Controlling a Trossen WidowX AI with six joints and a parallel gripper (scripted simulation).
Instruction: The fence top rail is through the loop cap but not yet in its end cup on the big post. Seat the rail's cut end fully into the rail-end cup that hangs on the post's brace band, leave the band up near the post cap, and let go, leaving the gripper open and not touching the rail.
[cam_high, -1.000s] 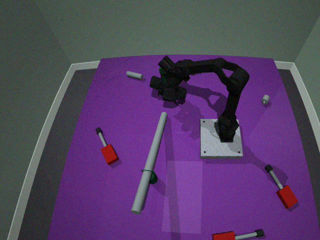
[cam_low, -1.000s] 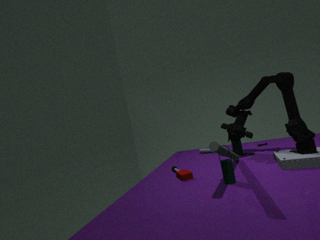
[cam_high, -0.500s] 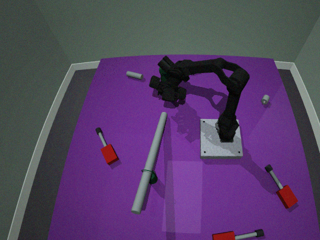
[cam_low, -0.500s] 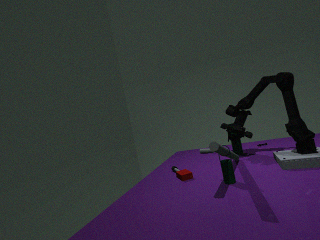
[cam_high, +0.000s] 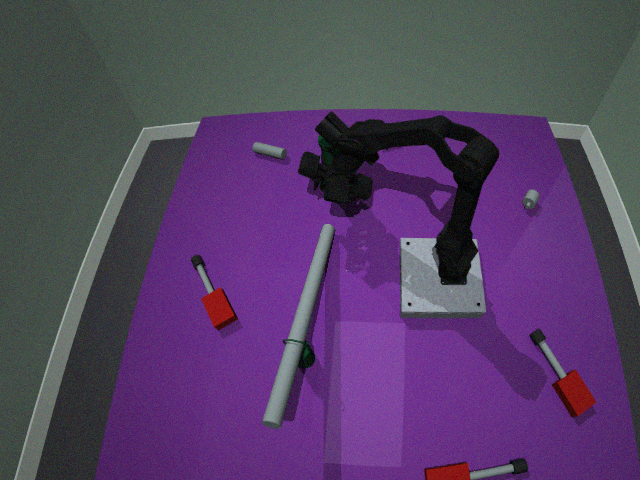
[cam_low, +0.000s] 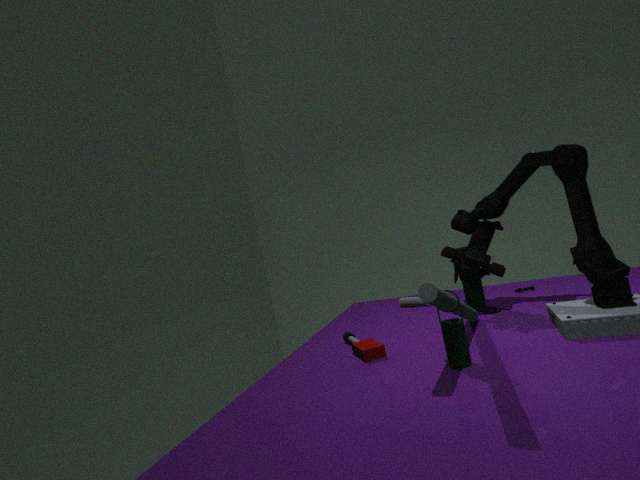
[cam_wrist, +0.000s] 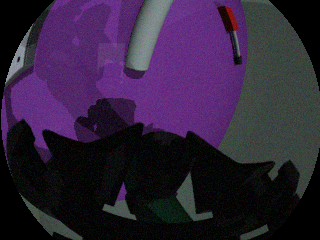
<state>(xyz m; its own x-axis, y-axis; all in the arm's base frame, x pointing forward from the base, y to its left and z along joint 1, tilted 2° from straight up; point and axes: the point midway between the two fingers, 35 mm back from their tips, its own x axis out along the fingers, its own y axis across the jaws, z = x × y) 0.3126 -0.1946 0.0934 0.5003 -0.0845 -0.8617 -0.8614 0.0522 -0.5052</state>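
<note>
Right now my gripper tip is 3 cm below the dark rail-end cup, 2 cm to the left of it and 2 cm past it. Round my gripper tip: short grey tube (24 cm to the right, 20 cm ahead, 8 cm below); then dark bolt (26 cm to the right, 20 cm behind, 9 cm below); then short green post (41 cm to the left, 2 cm ahead, 1 cm above).
</note>
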